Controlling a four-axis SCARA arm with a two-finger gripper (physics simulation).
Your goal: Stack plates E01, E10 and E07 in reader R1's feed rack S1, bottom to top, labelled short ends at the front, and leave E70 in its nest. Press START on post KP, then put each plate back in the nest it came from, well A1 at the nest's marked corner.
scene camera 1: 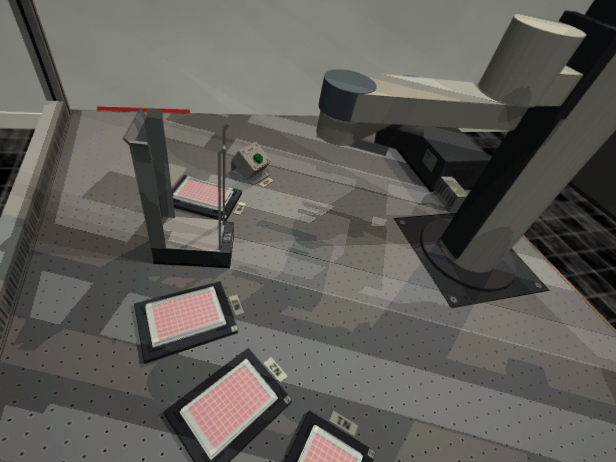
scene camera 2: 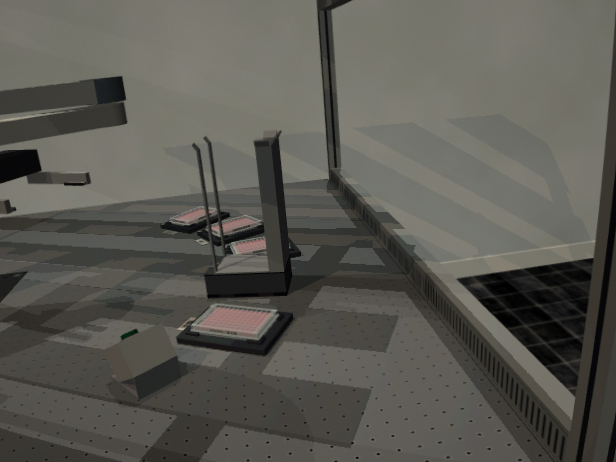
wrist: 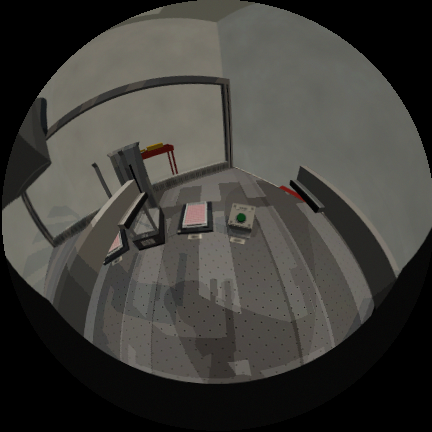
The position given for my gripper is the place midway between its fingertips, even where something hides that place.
I see my gripper (scene camera 2: 51,191), a plate E07 (scene camera 1: 172,319), a post KP (scene camera 1: 249,163), a feed rack S1 (scene camera 2: 274,282), a nest N4 (scene camera 2: 277,329) and a nest N3 (scene camera 1: 212,335).
My gripper is seen too in scene camera 1 (scene camera 1: 324,114) and in the wrist view (wrist: 218,176). The feed rack S1 shows as well in scene camera 1 (scene camera 1: 172,256).
